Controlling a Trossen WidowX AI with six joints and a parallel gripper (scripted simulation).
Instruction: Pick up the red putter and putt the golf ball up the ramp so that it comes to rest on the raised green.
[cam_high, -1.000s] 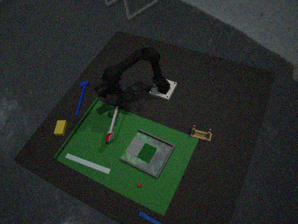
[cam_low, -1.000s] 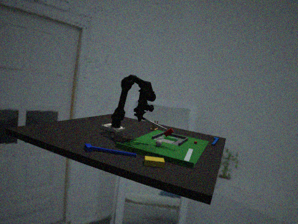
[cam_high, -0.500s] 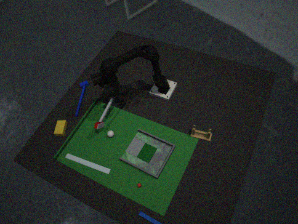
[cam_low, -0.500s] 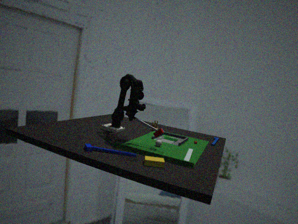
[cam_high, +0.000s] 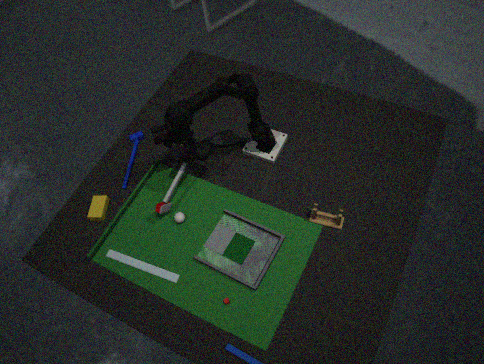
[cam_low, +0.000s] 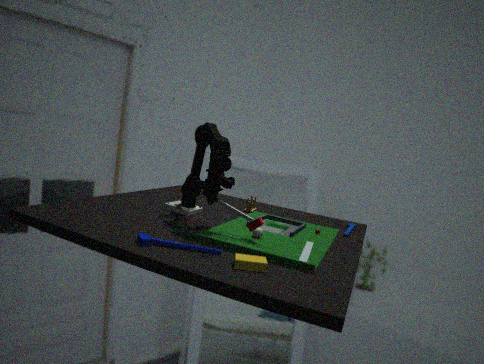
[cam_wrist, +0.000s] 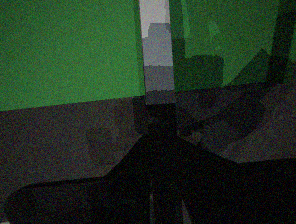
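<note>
Now: gripper tip 10 cm short of the red putter and 1 cm to the right of it. Also, from my gripper tip: white golf ball: 20 cm ahead, 6 cm to the left, 8 cm below; then blue putter: 7 cm ahead, 30 cm to the right, 9 cm below; then green mat: 24 cm ahead, 19 cm to the left, 10 cm below.
</note>
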